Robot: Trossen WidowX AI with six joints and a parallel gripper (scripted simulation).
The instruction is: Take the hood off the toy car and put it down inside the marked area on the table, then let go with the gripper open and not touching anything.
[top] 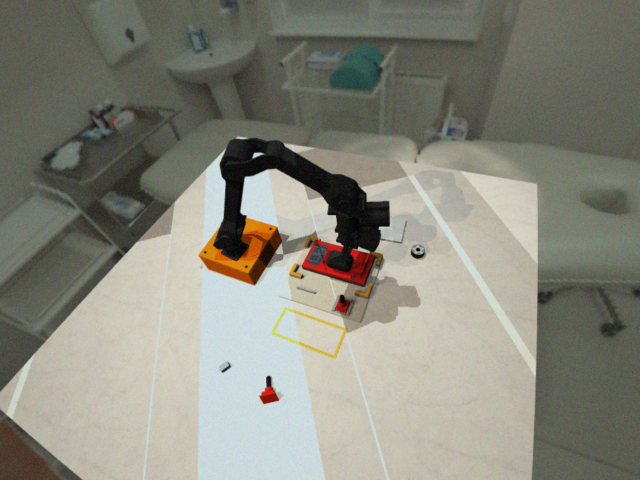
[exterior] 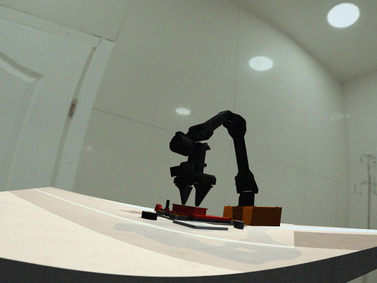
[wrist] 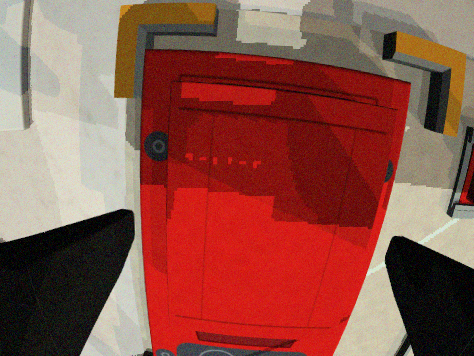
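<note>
Now: the red hood 1 cm below my gripper tip. From my gripper tip the other things lie so: black wheel 16 cm ahead, 13 cm to the left, 4 cm below.
</note>
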